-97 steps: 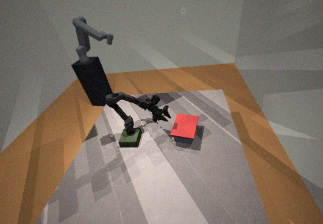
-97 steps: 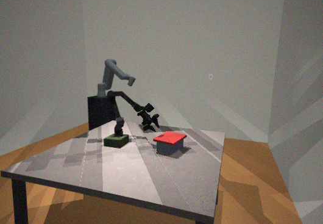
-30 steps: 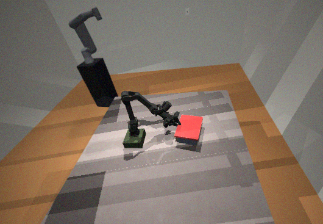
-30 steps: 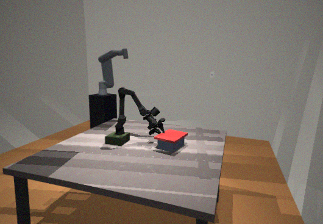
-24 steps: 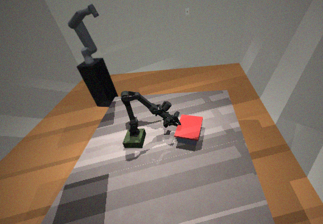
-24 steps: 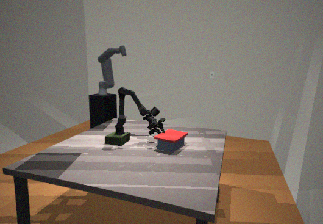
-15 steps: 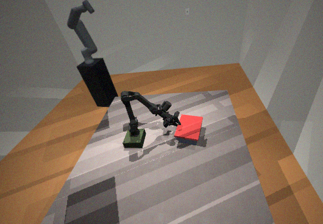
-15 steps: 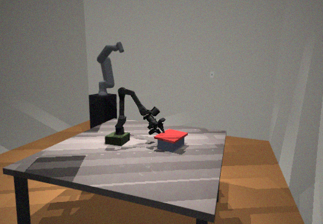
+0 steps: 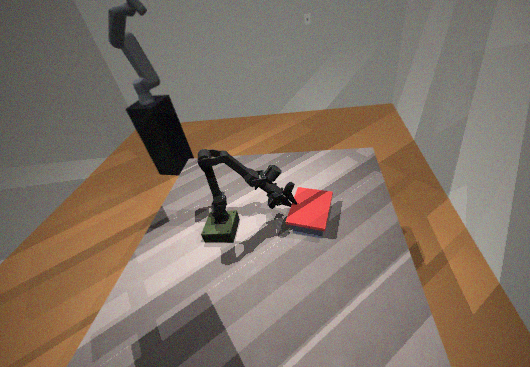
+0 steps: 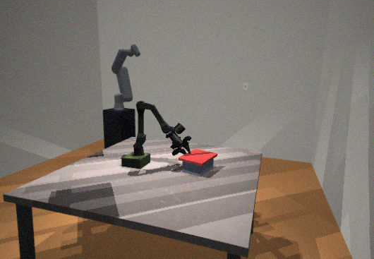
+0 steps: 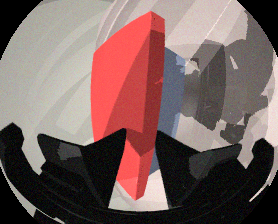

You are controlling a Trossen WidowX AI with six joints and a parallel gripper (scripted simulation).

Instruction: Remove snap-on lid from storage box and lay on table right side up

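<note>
Right now the lid is 80 mm ahead of my gripper tip. Round my gripper tip: storage box (80 mm ahead, 40 mm below).
</note>
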